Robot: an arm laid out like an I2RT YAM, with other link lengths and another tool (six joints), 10 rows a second.
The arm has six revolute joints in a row. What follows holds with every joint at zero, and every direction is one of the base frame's. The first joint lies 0.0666 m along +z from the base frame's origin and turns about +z. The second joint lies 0.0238 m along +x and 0.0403 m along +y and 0.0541 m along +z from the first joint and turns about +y. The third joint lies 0.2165 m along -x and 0.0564 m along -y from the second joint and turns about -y. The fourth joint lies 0.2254 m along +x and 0.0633 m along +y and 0.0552 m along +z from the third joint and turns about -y. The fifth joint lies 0.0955 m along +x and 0.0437 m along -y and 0.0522 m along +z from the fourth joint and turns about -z. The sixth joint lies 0.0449 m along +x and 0.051 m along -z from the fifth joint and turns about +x. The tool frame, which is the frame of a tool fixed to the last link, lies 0.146 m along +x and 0.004 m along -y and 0.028 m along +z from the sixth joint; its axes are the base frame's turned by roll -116.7, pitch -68.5 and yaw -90 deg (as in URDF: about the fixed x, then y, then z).
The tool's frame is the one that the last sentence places.
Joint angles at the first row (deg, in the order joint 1, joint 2, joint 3, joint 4, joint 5, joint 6):
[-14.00 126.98 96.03 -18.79 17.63 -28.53]
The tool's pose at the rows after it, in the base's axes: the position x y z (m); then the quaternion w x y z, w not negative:
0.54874 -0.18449 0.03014 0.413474 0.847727 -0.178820 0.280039
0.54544 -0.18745 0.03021 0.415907 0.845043 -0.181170 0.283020
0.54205 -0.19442 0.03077 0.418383 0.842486 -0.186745 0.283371
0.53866 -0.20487 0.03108 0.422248 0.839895 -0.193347 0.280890
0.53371 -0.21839 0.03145 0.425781 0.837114 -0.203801 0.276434
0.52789 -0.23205 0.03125 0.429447 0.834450 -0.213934 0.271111
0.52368 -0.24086 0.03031 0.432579 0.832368 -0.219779 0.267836
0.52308 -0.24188 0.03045 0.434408 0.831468 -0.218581 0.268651
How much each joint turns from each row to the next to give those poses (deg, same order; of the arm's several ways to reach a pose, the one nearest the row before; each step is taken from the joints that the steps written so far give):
[-0.09 -0.81 -1.75 1.75 0.17 -0.22]
[-0.35 -0.90 -1.95 1.64 0.09 -0.27]
[-0.76 -0.50 -1.02 0.94 0.00 -0.15]
[-1.09 -0.02 -0.15 0.35 0.04 -0.26]
[-1.45 0.00 -0.01 0.11 -0.02 -0.04]
[-1.48 0.00 -0.06 0.09 -0.02 -0.09]
[-0.96 0.00 -0.31 0.37 0.04 -0.18]
[-0.11 -0.13 -0.35 0.42 0.07 -0.32]

